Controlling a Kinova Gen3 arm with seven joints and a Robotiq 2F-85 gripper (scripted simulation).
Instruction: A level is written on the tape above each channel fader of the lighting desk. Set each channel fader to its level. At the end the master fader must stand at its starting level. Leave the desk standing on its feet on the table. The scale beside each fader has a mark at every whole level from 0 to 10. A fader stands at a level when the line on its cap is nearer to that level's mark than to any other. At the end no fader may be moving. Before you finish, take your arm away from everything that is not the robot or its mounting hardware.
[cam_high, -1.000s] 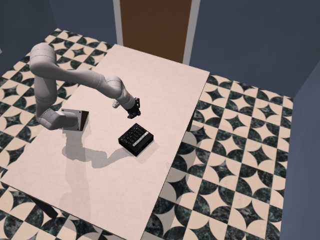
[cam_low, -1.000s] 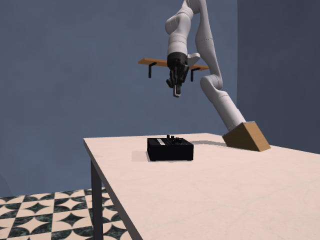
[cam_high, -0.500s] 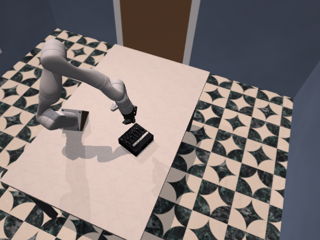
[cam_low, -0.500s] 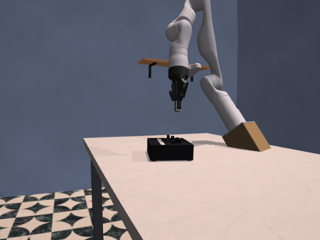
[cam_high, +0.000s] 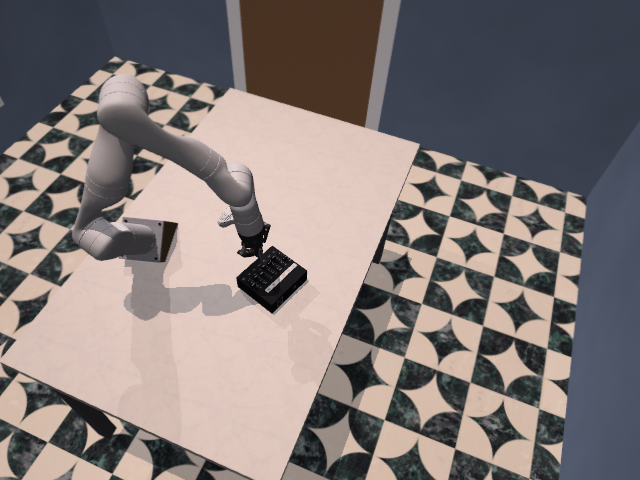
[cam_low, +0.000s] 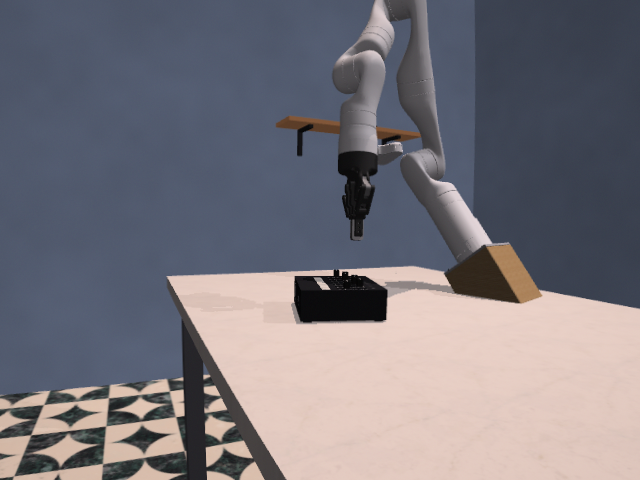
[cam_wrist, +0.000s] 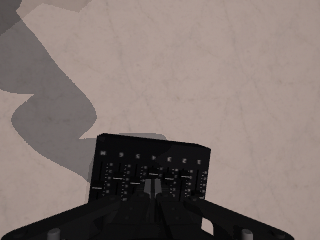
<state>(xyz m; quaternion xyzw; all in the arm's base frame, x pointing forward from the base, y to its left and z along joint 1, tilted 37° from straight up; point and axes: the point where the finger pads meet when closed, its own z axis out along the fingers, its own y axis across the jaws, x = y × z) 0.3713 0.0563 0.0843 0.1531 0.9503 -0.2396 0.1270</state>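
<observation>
Now: hand 90 mm above the channel 6 cap and 30 mm to the left of it. The rest, counted from my hand: channel 5 cap (90 mm below, 20 mm to the right, 10 mm ahead); channel 4 cap (90 mm below, 10 mm to the left, 10 mm ahead); channel 3 cap (90 mm below, 30 mm to the left, 20 mm ahead).
</observation>
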